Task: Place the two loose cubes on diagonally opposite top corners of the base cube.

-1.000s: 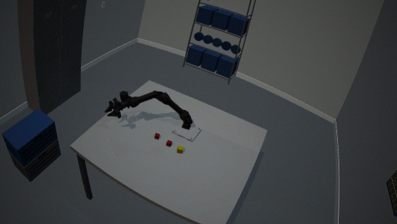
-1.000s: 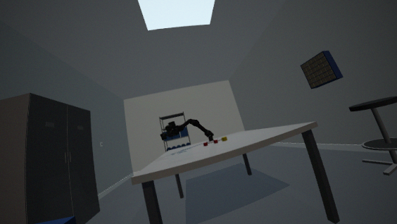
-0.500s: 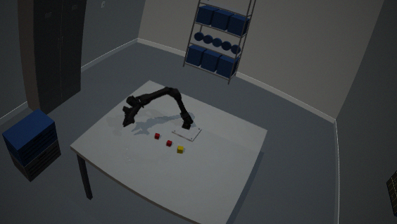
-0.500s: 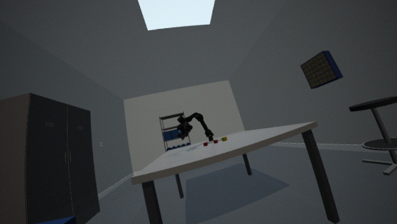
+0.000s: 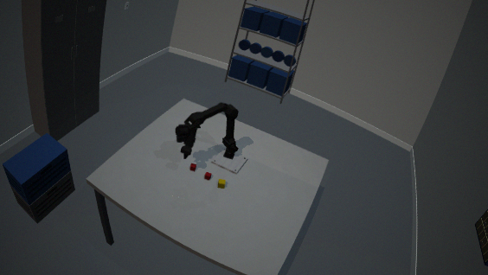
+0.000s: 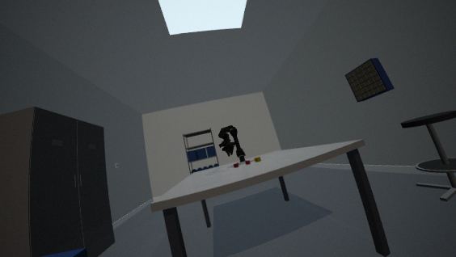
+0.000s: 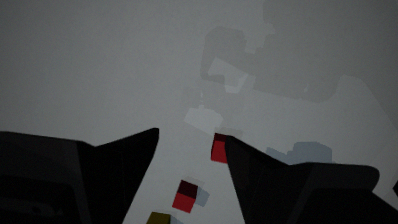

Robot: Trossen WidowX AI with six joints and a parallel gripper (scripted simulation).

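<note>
Now: the yellow cube 250 mm to the left of my gripper tip, 100 mm below it and 20 mm ahead of it.
</note>
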